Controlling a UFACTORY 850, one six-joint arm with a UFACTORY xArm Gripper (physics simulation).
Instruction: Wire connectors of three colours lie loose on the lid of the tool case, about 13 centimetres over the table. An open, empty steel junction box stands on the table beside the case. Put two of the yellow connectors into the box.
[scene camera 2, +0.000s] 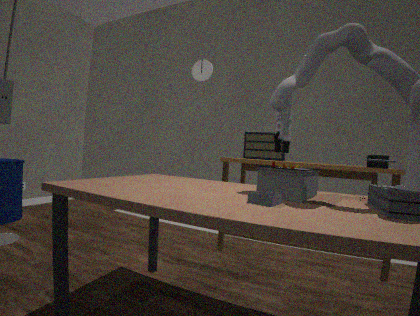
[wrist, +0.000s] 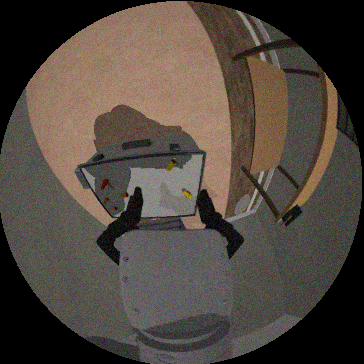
Note:
In view: the gripper (wrist: 170, 194) and a tool case (scene camera 2: 300, 184).
The tool case also shows in the wrist view (wrist: 142, 162).

